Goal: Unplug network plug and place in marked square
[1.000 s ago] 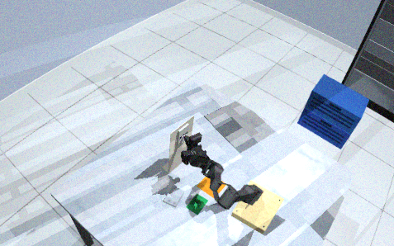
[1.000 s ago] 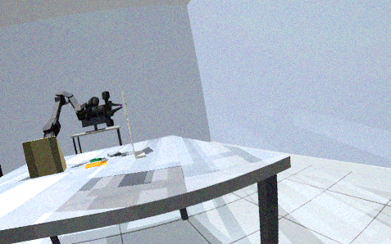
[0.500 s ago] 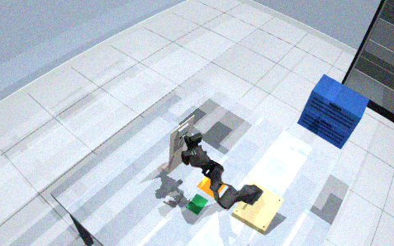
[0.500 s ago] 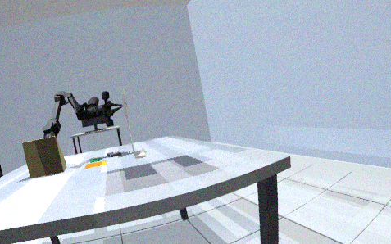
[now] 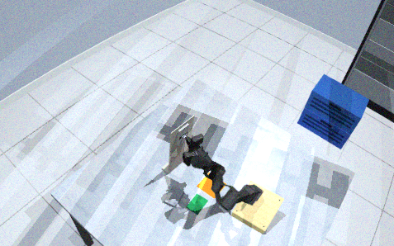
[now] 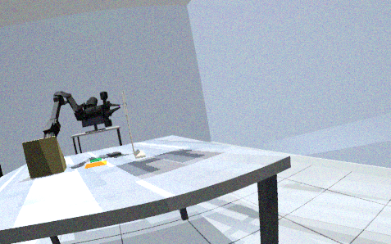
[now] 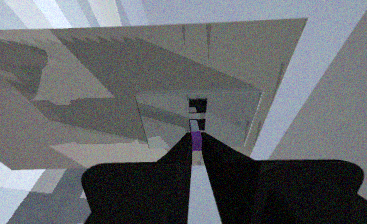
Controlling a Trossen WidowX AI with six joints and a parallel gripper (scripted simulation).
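The orange square lies 270 mm below my gripper tip, 190 mm behind it and 20 mm to the right of it. From my gripper tip the other things lie so: grey plate: 260 mm below, 180 mm to the left, 80 mm behind; upright panel: 110 mm below, 40 mm ahead; purple network plug: 10 mm ahead.
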